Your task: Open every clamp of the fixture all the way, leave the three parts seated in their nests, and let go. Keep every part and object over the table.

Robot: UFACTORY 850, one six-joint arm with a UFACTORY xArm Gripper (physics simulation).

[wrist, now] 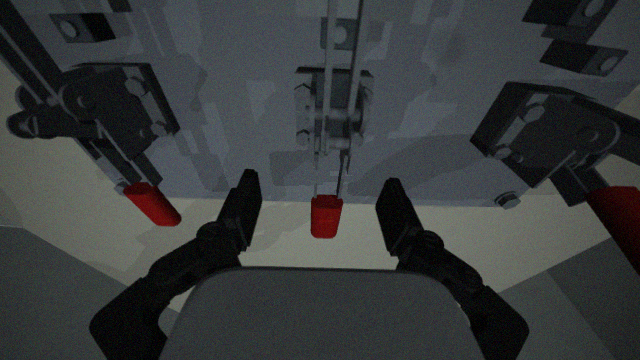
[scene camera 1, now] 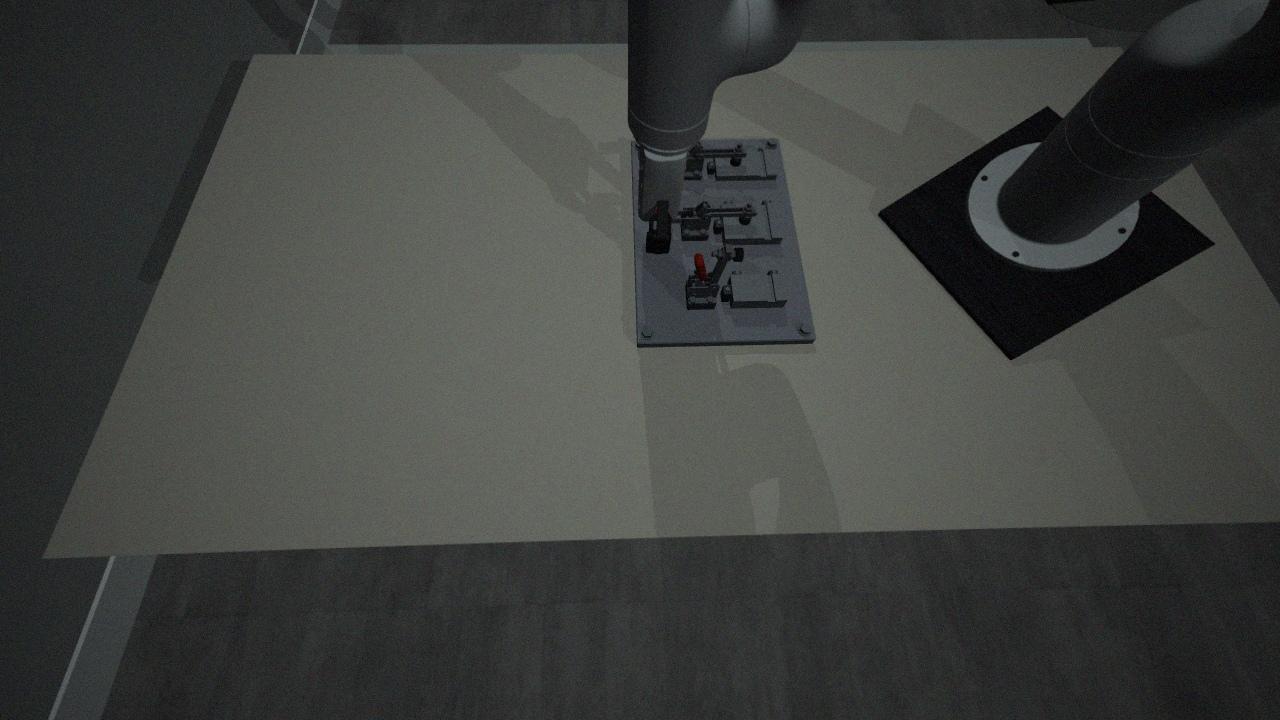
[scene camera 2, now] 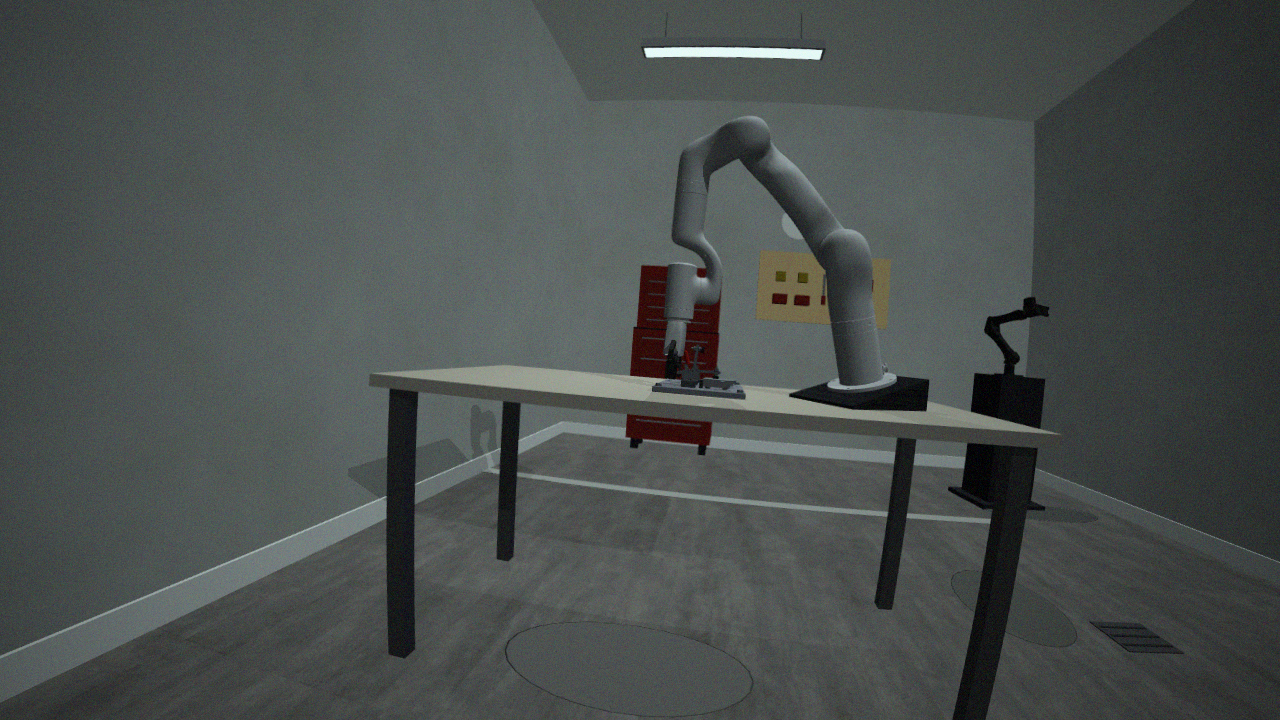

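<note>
The grey fixture plate (scene camera 1: 662, 313) (scene camera 2: 698, 391) carries three clamps. The near clamp (scene camera 1: 701, 293) has its arm raised and its red handle (scene camera 1: 699, 265) (wrist: 617, 215) upright. The middle clamp (scene camera 1: 695, 225) (wrist: 334, 107) and the far clamp (scene camera 1: 693, 168) (wrist: 107, 107) have their arms lying out over their nests. My gripper (scene camera 1: 658, 234) (scene camera 2: 672, 365) (wrist: 321, 188) is open and empty, with its fingers on either side of the middle red handle (wrist: 326, 217), apart from it. The far red handle (wrist: 152, 205) is left of the fingers. Grey parts (scene camera 1: 754, 288) (scene camera 1: 744, 231) (scene camera 1: 750, 168) appear seated in the nests.
The fixture rests on the pale table (scene camera 1: 402, 358) (scene camera 2: 537, 385). The arm's black base plate (scene camera 1: 1011, 313) (scene camera 2: 908, 394) is to the right of it. Bolt heads (scene camera 1: 647, 331) (wrist: 507, 199) stand at the plate's corners. A red tool cabinet (scene camera 2: 666, 429) is behind the table.
</note>
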